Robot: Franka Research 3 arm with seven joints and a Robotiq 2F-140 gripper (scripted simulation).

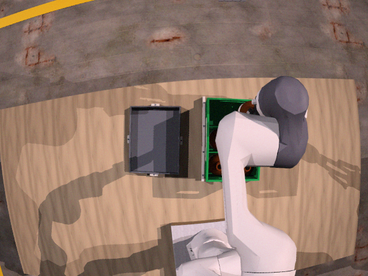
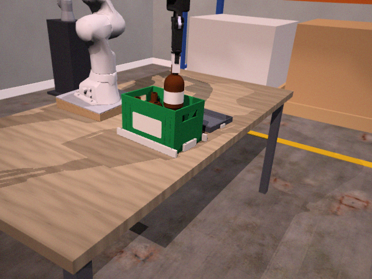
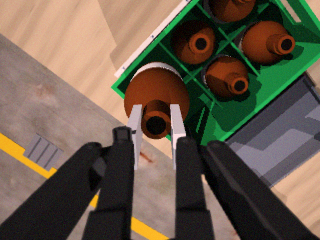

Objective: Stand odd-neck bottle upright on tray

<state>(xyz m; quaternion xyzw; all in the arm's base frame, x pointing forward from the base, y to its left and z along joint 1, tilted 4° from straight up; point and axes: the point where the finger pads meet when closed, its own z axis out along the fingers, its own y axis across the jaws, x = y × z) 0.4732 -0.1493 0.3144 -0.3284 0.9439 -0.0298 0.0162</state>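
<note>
Right now the brown bottle is 90 mm below my hand. From my hand the other things lie so: dark grey tray (60 mm behind, 330 mm to the left, 320 mm below); then green crate (80 mm behind, 50 mm to the left, 250 mm below).
</note>
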